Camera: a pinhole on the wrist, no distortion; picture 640 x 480 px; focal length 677.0 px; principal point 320.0 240.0 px. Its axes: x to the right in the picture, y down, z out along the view. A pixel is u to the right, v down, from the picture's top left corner.
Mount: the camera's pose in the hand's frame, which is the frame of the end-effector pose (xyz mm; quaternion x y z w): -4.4 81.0 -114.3 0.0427 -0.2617 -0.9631 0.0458
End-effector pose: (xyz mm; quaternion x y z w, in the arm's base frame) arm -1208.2 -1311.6 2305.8 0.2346 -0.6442 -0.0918 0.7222
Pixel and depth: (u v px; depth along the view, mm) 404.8 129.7 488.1
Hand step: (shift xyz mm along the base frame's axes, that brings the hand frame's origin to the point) -338.6 333.1 84.0
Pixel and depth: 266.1 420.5 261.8
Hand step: -170.7 105.2 73.2
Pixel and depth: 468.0 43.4 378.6
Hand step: -227.3 335.6 52.7
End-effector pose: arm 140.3 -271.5 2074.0 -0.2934 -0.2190 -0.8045 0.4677
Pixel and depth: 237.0 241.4 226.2
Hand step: 195.6 -39.9 74.7
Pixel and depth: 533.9 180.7 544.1
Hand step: 507.8 172.2 103.1
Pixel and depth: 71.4 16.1 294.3
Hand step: 285.3 -131.9 139.2
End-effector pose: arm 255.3 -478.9 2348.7 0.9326 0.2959 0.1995 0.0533
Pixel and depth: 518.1 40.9 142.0
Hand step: 43.6 -186.8 32.8
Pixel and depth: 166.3 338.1 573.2
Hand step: 389.4 -206.9 -300.4
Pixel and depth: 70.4 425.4 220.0
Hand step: 165.4 -86.9 -49.2
